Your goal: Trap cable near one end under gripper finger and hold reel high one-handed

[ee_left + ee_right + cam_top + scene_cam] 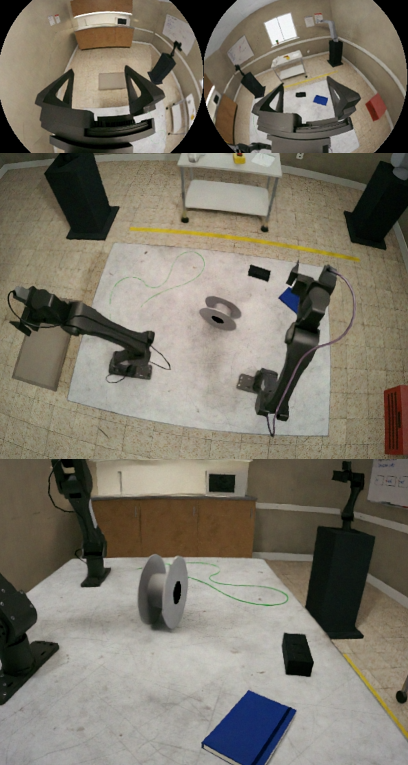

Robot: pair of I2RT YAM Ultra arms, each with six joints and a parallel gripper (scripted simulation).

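Now: right hand 450 mm above the grey reel, 260 mm to the right of it and 30 mm short of it. Also, from my right hand: black block (520 mm below, 310 mm ahead, 80 mm to the left); then blue notebook (530 mm below, 180 mm ahead, 100 mm to the right).
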